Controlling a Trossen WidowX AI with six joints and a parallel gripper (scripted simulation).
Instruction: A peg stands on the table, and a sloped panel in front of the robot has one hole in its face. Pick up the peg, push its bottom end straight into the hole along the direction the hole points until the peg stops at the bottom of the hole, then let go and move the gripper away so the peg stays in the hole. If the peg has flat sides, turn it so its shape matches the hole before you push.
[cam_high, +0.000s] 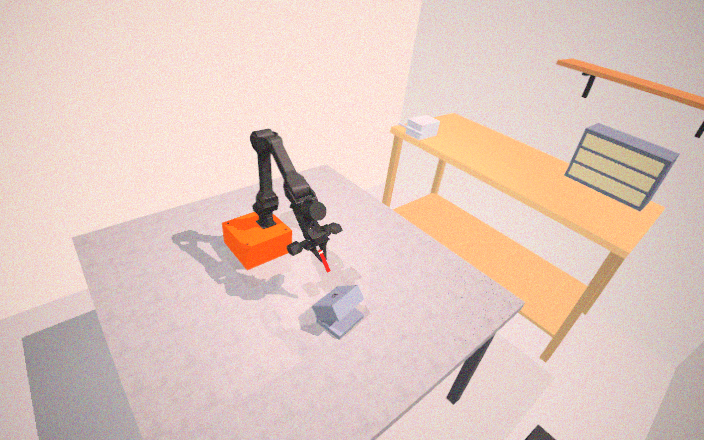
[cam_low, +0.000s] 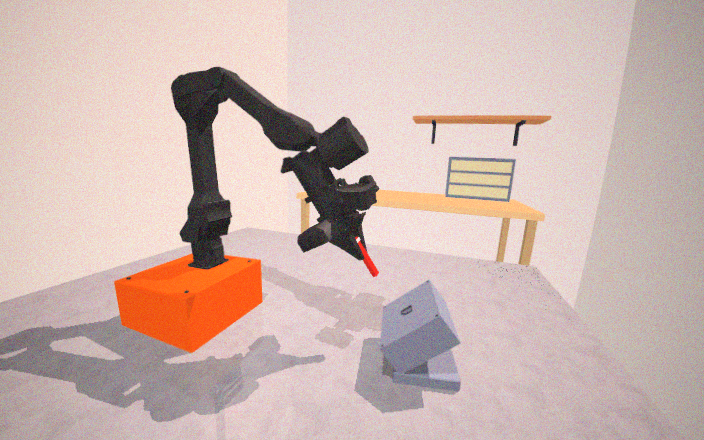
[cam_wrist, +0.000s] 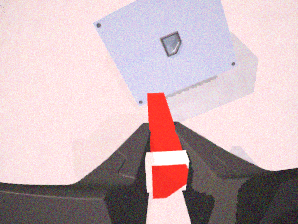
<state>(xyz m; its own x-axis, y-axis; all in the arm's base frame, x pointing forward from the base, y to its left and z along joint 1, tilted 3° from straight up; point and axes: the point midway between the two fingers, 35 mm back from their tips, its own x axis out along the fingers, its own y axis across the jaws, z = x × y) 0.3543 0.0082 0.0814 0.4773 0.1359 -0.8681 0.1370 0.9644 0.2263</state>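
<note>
Right now my gripper tip is 10 cm short of the grey sloped panel, 1 cm to the left of it and 10 cm above it. From my gripper tip the other things lie so: red peg (1 cm behind, 2 cm above).
</note>
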